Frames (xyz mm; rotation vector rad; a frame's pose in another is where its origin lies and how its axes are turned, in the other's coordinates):
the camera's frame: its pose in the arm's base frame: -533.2 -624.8 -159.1 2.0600 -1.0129 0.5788
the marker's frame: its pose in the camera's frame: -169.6 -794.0 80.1 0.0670 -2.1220 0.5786
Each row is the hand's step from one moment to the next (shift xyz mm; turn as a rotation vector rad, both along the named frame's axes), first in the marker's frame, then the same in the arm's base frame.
Working: the marker's frame: its pose in the arm's base frame: 15.8 -290.2 -661.4 -1.3034 1.8755 1.3400

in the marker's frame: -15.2 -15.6 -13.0 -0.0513 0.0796 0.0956
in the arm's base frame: 22.2 -6.5 10.5 -0.0622 0.1131 0.0382
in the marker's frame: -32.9 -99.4 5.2 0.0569 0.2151 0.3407
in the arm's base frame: 102.3 12.2 -19.4 -0.2620 0.2989 -0.0869
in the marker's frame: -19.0 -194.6 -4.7 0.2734 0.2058 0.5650
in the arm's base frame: 182.9 -8.6 -68.6 -0.3755 0.4118 -0.3546
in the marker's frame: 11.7 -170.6 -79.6 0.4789 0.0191 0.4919
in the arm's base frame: 158.4 -87.8 -52.8 -0.2860 0.2483 -0.5729
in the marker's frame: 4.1 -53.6 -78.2 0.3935 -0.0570 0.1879
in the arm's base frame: 56.6 -76.0 4.3 -0.1412 0.0033 -0.4165
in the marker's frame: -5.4 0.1 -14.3 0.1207 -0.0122 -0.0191
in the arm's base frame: 4.1 -10.7 10.1 -0.0378 -0.0683 -0.0948
